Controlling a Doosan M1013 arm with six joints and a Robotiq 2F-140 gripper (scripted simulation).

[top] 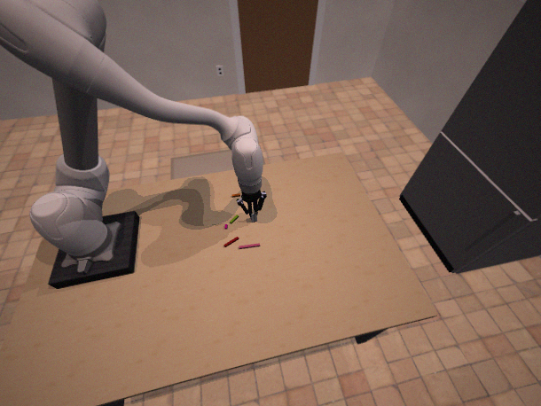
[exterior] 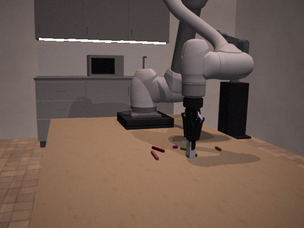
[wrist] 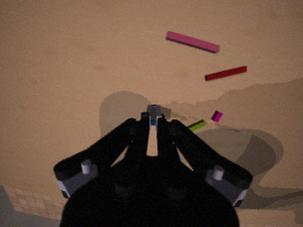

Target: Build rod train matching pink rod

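My hand is 3 cm above the grey rod. Round my hand: magenta rod: 13 cm behind, 3 cm below, 2 cm to the right; blue rod: 3 cm below, 2 cm to the left; lime rod: 9 cm behind, 3 cm below, 1 cm to the left.
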